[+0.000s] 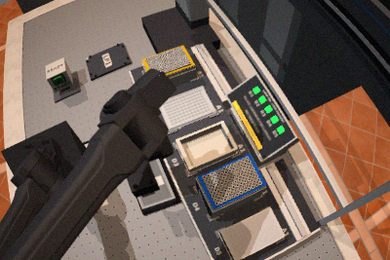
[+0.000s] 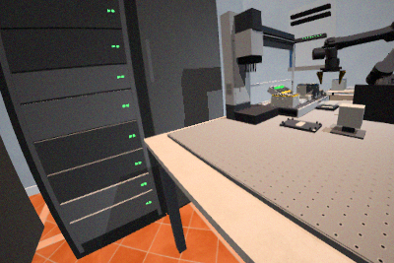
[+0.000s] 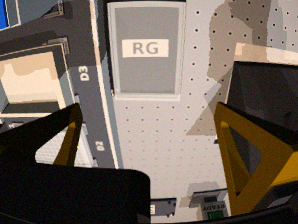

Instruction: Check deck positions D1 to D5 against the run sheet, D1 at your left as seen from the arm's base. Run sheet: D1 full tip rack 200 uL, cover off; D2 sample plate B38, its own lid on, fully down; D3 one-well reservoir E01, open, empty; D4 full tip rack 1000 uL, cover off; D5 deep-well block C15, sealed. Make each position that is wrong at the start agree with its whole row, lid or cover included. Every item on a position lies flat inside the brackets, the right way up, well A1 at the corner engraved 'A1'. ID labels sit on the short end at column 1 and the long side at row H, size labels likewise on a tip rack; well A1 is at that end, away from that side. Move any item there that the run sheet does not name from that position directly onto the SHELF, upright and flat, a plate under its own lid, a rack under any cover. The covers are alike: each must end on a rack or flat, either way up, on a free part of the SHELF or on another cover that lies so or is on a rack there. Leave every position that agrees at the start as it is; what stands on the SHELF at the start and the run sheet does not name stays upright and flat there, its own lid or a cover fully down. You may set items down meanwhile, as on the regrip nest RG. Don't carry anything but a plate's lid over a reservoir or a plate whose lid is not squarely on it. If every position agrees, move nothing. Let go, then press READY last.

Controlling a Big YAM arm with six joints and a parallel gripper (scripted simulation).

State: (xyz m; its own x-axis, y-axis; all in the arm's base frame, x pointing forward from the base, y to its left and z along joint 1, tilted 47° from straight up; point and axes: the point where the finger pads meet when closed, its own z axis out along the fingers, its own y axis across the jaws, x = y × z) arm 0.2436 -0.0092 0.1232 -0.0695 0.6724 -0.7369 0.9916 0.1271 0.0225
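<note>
Right now the black regrip nest is 15 cm below my hand. From my hand the other things lie so: one-well reservoir: 16 cm ahead, 10 cm below, 3 cm to the left; sealed block: 22 cm to the right, 18 cm ahead, 9 cm below; blue-framed tip rack: 18 cm ahead, 9 cm to the right, 4 cm below.
</note>
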